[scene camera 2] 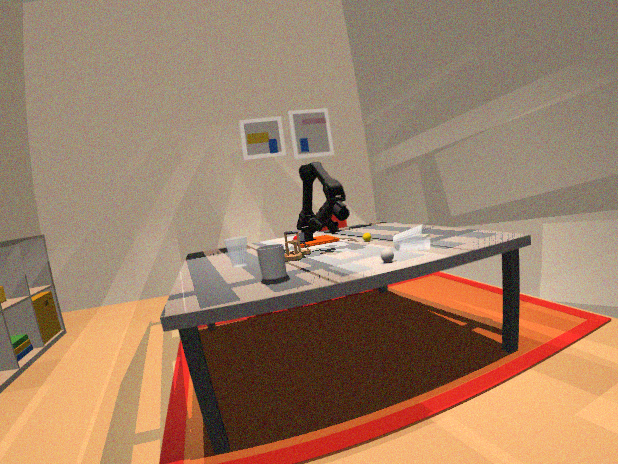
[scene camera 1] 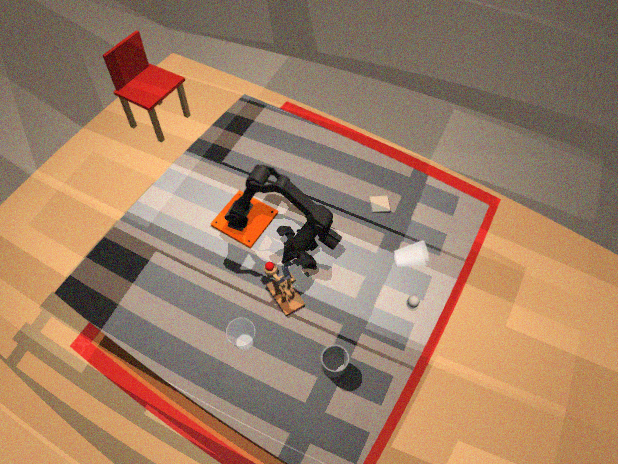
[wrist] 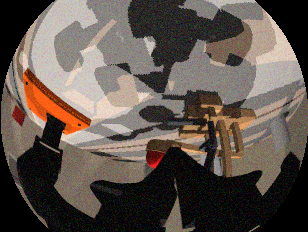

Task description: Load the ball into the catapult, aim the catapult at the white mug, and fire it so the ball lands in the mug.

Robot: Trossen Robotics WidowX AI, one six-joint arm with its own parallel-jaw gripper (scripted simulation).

Path:
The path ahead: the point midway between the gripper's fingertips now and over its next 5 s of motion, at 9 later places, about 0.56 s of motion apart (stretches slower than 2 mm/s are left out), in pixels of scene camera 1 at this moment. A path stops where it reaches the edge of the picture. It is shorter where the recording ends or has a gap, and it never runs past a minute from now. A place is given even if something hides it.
The gripper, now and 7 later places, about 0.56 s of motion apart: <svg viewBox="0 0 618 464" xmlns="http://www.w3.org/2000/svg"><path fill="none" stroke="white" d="M283 262L282 266L291 255L300 257L310 272L317 289L313 310L309 314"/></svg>

